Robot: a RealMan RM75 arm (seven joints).
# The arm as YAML. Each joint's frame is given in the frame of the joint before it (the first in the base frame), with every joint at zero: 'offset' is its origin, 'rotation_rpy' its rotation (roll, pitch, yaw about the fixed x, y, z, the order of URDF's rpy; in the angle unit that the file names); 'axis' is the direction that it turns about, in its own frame. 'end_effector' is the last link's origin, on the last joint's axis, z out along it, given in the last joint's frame.
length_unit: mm
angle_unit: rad
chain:
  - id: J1
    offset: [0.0, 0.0, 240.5]
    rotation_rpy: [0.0, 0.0, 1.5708]
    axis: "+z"
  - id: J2
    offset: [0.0, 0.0, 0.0]
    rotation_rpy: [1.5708, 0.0, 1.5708]
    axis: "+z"
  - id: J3
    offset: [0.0, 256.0, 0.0]
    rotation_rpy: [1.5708, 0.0, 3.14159]
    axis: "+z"
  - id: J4
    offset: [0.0, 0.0, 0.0]
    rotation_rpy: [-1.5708, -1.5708, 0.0]
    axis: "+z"
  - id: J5
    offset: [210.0, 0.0, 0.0]
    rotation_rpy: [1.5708, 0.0, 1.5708]
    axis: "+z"
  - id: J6
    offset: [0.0, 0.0, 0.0]
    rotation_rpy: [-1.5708, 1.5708, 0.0]
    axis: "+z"
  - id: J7
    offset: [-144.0, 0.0, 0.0]
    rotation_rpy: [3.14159, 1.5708, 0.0]
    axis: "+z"
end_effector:
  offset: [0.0, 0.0, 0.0]
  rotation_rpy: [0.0, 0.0, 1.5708]
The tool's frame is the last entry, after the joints.
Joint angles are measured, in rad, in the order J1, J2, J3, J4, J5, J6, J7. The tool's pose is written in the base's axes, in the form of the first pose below.
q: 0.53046 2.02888 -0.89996 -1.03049 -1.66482 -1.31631 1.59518
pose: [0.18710, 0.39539, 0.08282, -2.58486, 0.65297, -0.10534]
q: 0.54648 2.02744 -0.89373 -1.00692 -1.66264 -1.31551 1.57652
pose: [0.18560, 0.39837, 0.08098, -2.58400, 0.65433, -0.09545]
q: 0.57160 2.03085 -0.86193 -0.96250 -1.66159 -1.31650 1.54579
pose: [0.18590, 0.40286, 0.07900, -2.57532, 0.67237, -0.08836]
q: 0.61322 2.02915 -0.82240 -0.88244 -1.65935 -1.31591 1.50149
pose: [0.18631, 0.41004, 0.07387, -2.57656, 0.69644, -0.08952]
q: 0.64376 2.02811 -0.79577 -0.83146 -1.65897 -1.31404 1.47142
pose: [0.18458, 0.41524, 0.07038, -2.57497, 0.71129, -0.08467]
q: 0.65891 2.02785 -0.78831 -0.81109 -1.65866 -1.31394 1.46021
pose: [0.18213, 0.41756, 0.06817, -2.57873, 0.71620, -0.08115]
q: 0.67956 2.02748 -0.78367 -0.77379 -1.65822 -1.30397 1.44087
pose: [0.18033, 0.42109, 0.06265, -2.58573, 0.71920, -0.08542]
